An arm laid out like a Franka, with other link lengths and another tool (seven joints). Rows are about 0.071 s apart.
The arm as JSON. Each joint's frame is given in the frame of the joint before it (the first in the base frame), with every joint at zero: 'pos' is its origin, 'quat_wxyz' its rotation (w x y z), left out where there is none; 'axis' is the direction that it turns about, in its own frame. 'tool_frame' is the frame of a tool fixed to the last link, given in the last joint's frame.
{
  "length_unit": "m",
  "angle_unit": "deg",
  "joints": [
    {
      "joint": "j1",
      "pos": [
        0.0,
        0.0,
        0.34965
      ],
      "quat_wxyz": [
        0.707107,
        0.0,
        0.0,
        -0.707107
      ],
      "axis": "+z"
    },
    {
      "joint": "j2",
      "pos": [
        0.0,
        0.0,
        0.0
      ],
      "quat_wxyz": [
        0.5,
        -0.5,
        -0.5,
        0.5
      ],
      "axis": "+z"
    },
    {
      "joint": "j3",
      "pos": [
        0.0,
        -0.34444,
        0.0
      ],
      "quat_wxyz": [
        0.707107,
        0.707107,
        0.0,
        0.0
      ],
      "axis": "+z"
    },
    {
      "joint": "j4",
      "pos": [
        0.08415,
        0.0,
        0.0
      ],
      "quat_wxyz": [
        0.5,
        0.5,
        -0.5,
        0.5
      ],
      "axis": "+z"
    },
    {
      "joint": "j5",
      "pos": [
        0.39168,
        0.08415,
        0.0
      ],
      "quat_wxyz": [
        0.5,
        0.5,
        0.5,
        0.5
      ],
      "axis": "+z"
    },
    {
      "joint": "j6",
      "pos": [
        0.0,
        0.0,
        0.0
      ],
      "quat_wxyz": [
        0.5,
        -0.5,
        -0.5,
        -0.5
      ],
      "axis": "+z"
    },
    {
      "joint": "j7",
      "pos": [
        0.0,
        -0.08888,
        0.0
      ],
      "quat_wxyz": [
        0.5,
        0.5,
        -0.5,
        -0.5
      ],
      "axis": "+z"
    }
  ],
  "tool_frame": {
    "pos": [
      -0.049,
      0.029,
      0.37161
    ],
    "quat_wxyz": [
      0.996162,
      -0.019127,
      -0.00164,
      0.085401
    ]
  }
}
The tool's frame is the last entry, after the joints.
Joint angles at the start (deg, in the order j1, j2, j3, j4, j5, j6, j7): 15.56, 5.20, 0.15, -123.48, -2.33, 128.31, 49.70
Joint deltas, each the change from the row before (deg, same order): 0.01, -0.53, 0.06, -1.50, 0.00, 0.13, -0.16; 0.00, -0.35, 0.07, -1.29, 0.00, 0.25, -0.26; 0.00, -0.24, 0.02, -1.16, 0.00, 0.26, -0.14; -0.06, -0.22, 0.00, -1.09, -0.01, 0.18, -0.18; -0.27, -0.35, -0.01, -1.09, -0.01, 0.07, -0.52; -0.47, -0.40, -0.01, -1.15, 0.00, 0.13, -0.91; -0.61, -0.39, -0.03, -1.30, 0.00, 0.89, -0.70; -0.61, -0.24, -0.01, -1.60, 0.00, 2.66, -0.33; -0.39, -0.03, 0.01, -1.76, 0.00, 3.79, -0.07; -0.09, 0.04, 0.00, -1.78, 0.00, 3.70, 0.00; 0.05, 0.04, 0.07, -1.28, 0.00, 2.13, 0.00; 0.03, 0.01, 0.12, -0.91, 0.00, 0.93, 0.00; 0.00, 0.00, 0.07, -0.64, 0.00, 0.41, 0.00; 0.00, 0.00, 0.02, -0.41, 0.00, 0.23, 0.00; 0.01, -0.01, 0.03, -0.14, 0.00, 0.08, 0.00
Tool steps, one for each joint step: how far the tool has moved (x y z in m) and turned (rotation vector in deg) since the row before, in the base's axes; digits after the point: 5 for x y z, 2 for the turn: -0.01141, -0.00270, -0.00542, -0.22, 0.82, 0.23; -0.00947, -0.00225, -0.00541, -0.17, 0.68, 0.34; -0.00855, -0.00234, -0.00540, -0.17, 0.64, 0.17; -0.00834, -0.00307, -0.00504, -0.18, 0.67, 0.13; -0.00809, -0.00517, -0.00391, -0.16, 0.67, 0.25; -0.00778, -0.00694, -0.00378, -0.11, 0.64, 0.43; -0.00437, -0.00682, -0.00466, 0.06, 0.06, 0.08; 0.00284, -0.00402, -0.00731, 0.41, -1.22, -0.21; 0.00666, -0.00071, -0.00916, 0.60, -1.97, -0.20; 0.00468, 0.00120, -0.00921, 0.55, -1.80, 0.01; -0.00059, 0.00135, -0.00674, 0.26, -0.77, 0.18; -0.00420, 0.00045, -0.00498, 0.04, 0.00, 0.17; -0.00442, -0.00039, -0.00359, -0.04, 0.23, 0.08; -0.00300, -0.00051, -0.00230, -0.03, 0.18, 0.03; -0.00104, 0.00009, -0.00070, -0.01, 0.05, 0.04
